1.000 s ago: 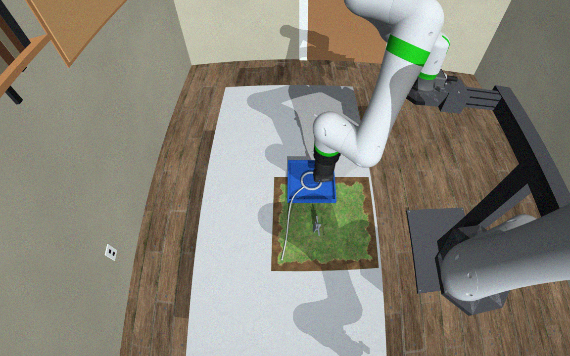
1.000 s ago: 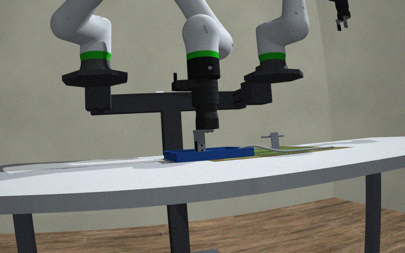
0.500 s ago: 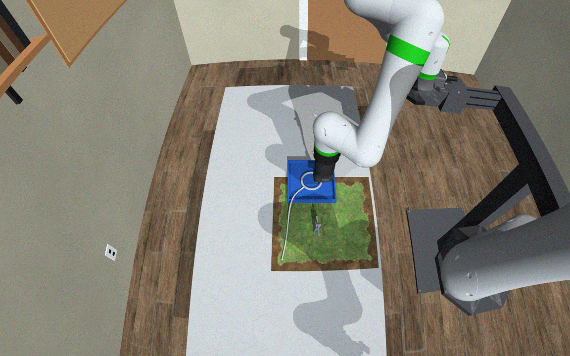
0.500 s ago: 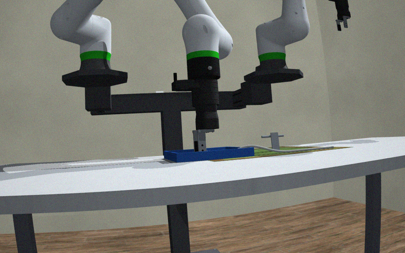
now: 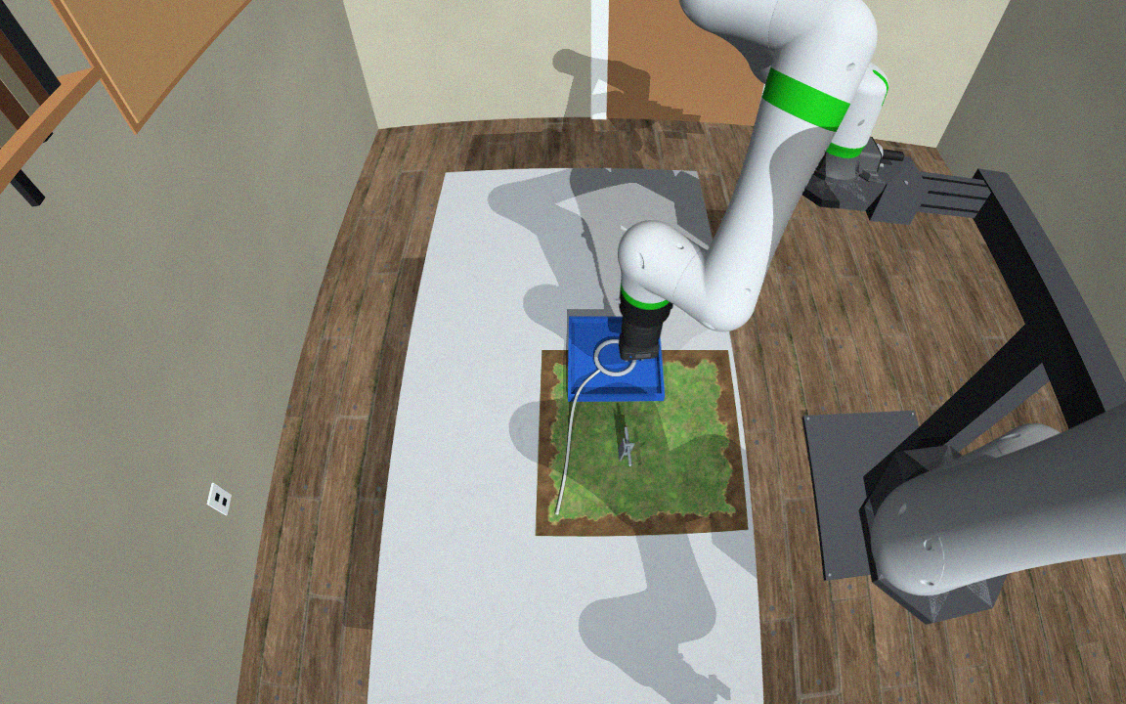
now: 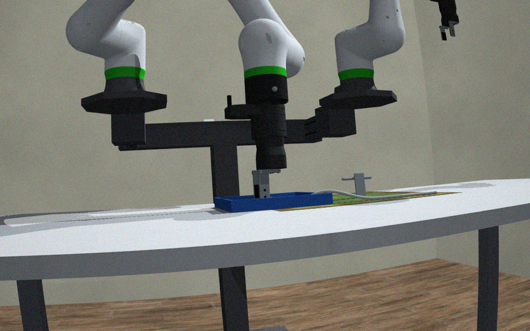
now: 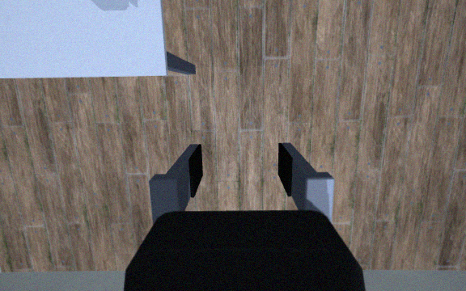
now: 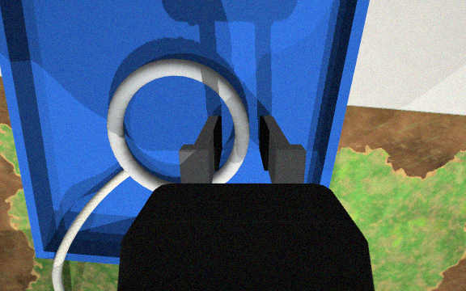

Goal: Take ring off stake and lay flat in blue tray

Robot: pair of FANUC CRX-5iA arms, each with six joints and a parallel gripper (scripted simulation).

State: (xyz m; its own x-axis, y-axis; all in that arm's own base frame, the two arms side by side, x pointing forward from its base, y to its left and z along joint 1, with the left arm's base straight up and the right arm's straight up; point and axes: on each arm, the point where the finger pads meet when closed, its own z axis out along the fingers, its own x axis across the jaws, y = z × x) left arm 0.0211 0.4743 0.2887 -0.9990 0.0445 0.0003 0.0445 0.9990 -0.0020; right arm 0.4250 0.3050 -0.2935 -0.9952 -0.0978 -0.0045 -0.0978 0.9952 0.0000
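Now: right hand 4 cm short of the grey ring and 2 cm above it. Also, from my right hand: blue tray: 4 cm ahead, 2 cm below; then grey stake: 22 cm to the left, 3 cm ahead; then mat: 18 cm to the left, 4 cm below, 1 cm behind.
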